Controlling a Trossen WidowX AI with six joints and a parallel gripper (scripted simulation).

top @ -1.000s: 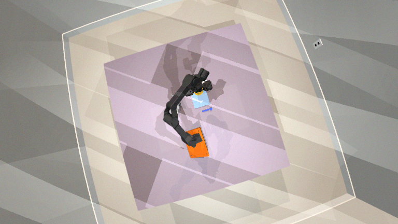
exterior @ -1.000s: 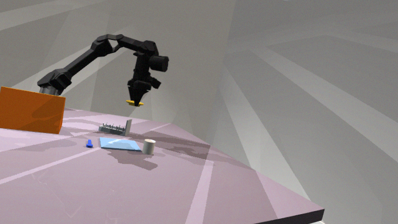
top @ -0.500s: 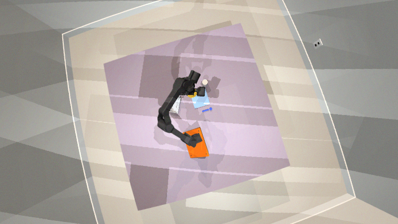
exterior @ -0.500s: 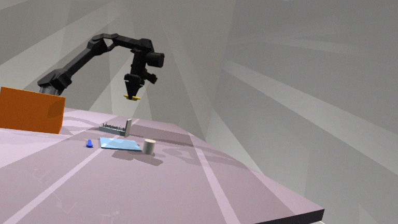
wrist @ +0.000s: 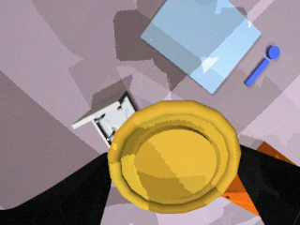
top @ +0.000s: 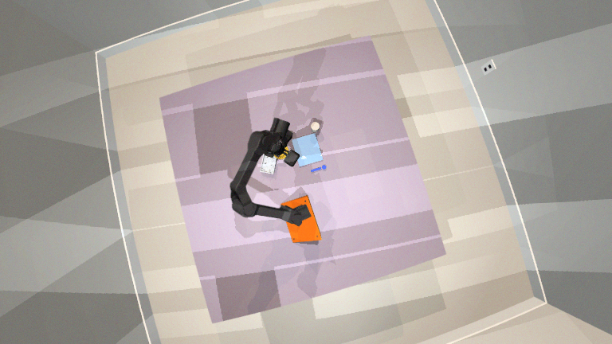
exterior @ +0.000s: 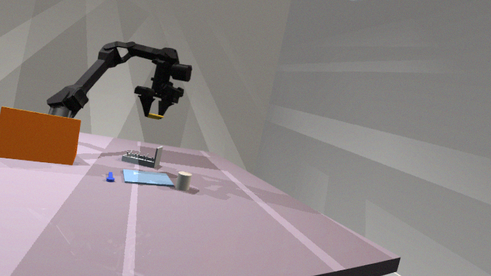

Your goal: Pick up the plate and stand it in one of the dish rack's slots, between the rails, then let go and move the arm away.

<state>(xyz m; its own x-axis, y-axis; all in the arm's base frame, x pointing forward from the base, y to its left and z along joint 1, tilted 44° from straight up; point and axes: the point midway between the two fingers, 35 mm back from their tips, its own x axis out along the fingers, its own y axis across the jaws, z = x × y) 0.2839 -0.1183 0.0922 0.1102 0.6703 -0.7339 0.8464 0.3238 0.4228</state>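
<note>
My gripper tip is 10 mm short of the grey dish rack, 90 mm to the right of it and 170 mm above it. From my gripper tip the other things lie so: blue peg: 140 mm behind, 140 mm to the right, 190 mm below; yellow plate: 10 mm above; light blue flat sheet: 20 mm behind, 120 mm to the right, 190 mm below.
</note>
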